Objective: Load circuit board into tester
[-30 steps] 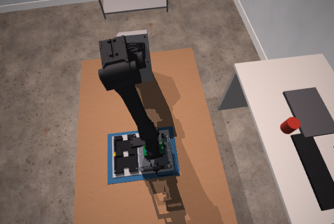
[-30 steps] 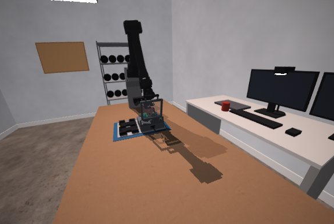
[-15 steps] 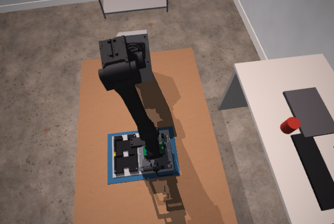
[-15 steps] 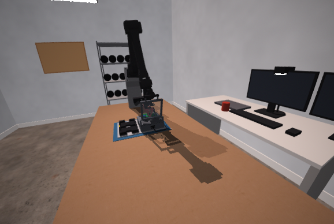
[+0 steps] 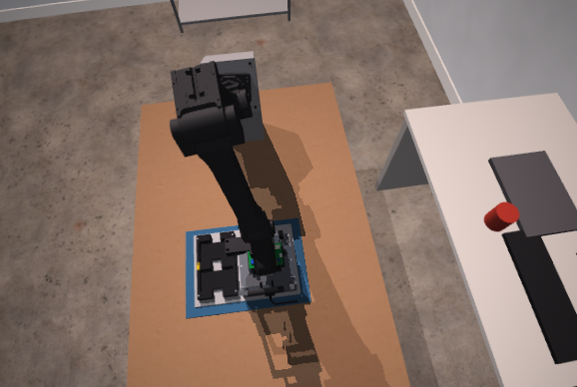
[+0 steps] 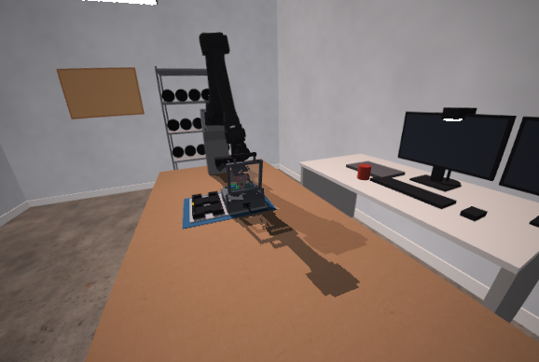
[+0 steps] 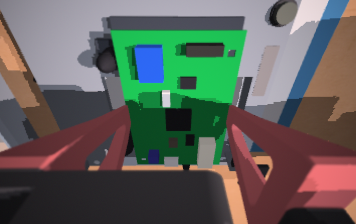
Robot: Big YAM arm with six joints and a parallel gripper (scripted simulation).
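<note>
My gripper is now right at the green circuit board. From my hand the other things lie so: clear lid 12 cm ahead, 9 cm above, 2 cm to the left.
</note>
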